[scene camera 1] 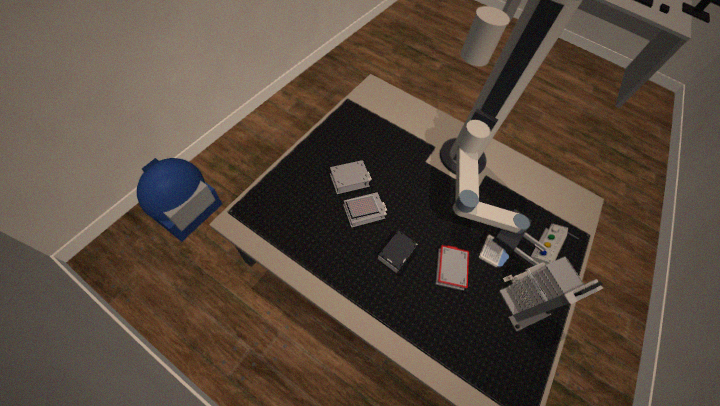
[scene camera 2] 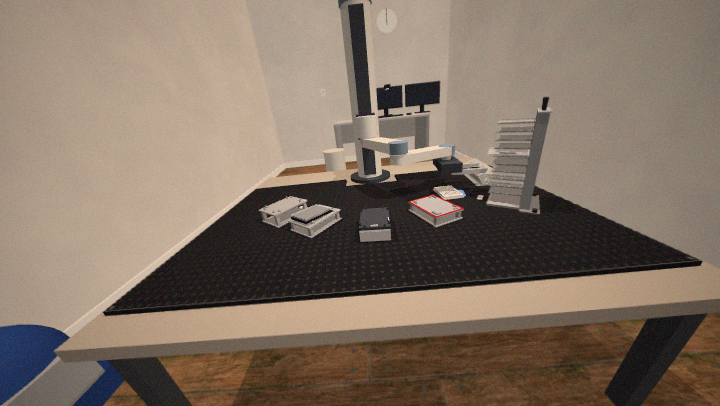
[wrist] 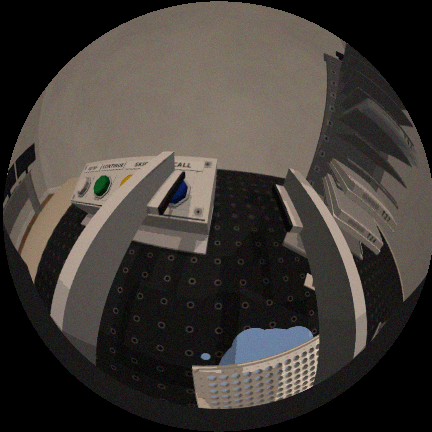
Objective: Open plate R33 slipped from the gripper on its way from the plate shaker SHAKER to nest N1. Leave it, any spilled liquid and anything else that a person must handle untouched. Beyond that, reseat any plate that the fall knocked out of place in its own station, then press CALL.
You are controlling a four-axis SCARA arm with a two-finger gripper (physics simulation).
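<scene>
My gripper is shut with nothing between its fingers, which stand a gap apart. In the wrist view its left fingertip overlaps the blue CALL button on the button panel; whether it touches is unclear. Open plate R33 lies on the black mat, with a blue liquid spill beside it. A dark-topped station stands left of a red-rimmed station; neither shows a readable label.
The plate hotel stands close to the right finger, with plates T27 and T24 low in it. Two pale stations stand at the left of the mat; the nearer one bears a dark-framed plate. A blue bin stands beside the table.
</scene>
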